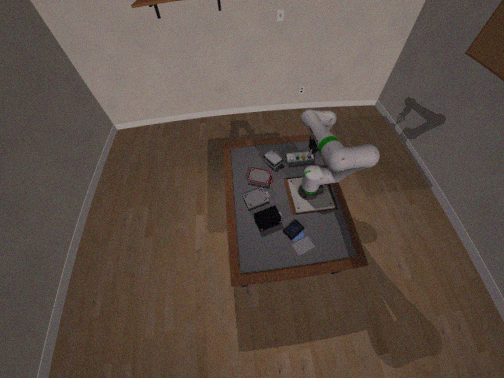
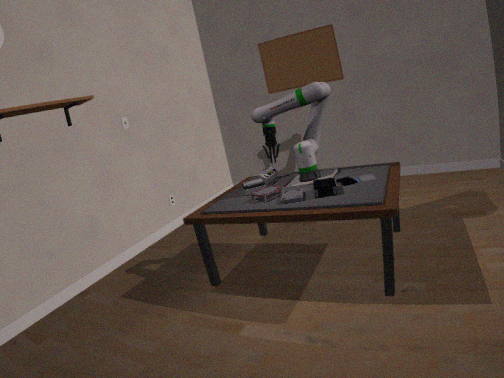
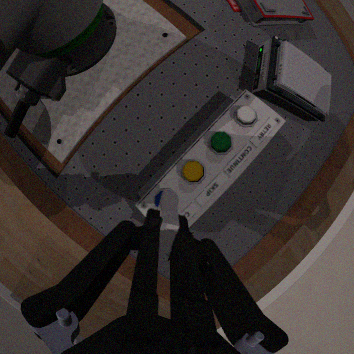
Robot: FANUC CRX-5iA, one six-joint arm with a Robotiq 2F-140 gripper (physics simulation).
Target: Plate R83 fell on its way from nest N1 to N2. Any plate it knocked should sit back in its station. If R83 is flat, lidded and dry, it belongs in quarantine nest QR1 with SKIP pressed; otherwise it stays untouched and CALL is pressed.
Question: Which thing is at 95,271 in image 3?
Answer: My gripper.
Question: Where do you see a button box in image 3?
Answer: At 220,169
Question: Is my gripper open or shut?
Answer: Shut.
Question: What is my gripper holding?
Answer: Nothing.
